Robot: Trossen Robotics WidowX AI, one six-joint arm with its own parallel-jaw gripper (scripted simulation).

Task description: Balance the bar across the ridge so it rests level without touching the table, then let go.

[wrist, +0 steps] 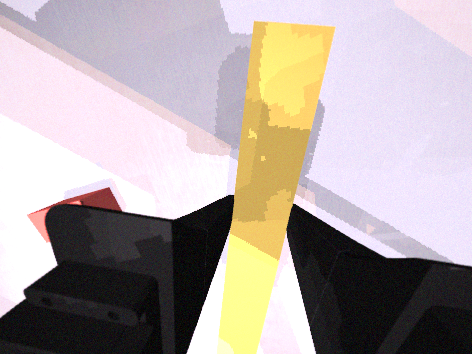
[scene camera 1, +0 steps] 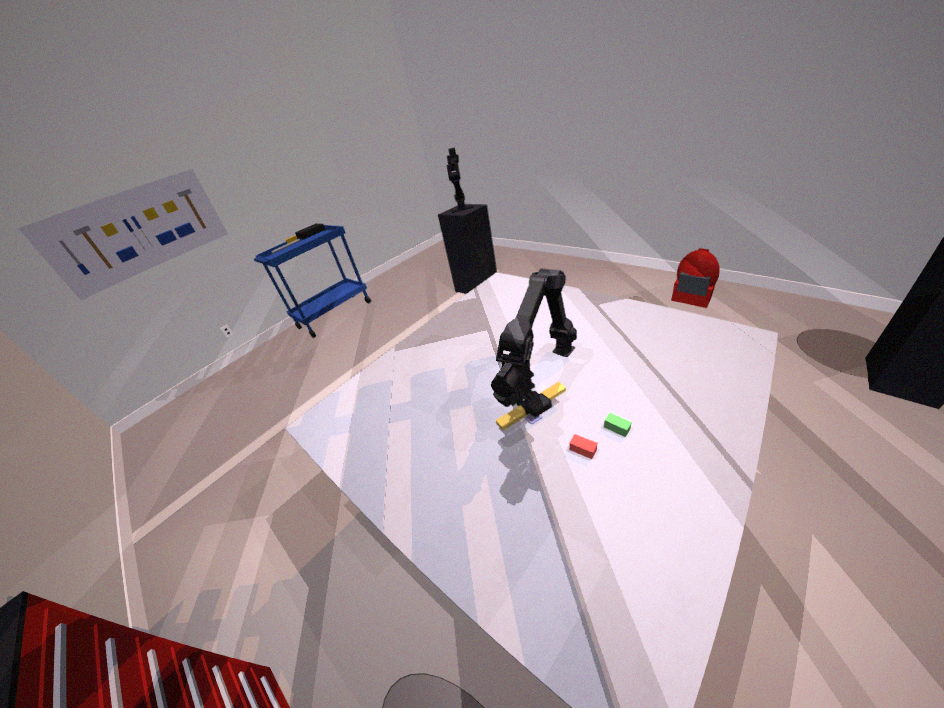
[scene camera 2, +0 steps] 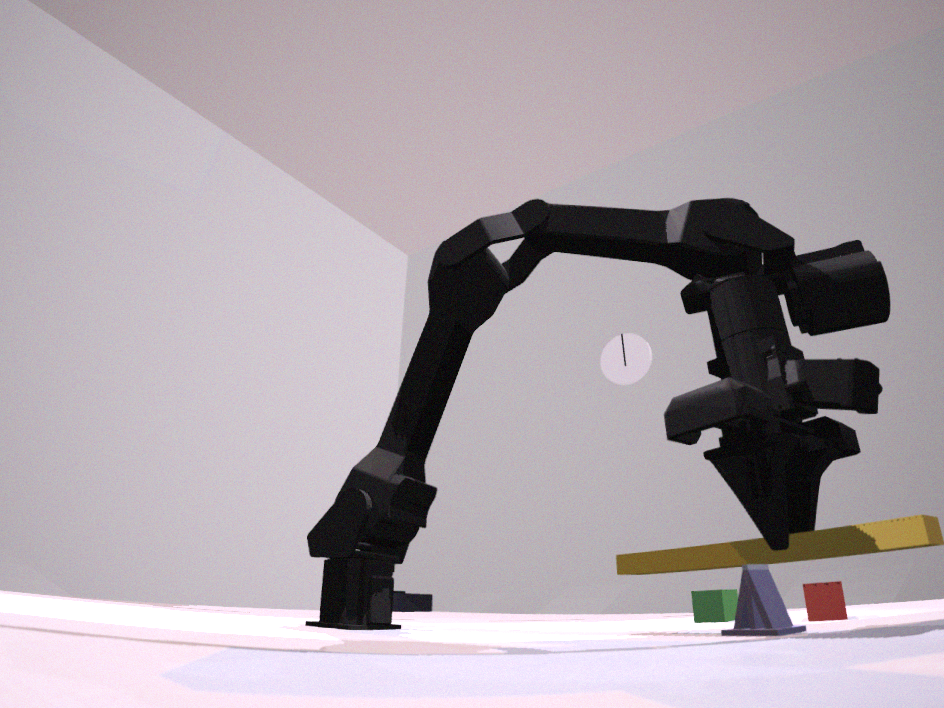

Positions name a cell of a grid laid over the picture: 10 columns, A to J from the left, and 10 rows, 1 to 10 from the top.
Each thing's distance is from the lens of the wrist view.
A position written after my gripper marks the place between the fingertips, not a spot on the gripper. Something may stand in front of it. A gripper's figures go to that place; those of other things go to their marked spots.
my gripper (wrist: F6): 0.11 m
bar (wrist: G2): 0.09 m
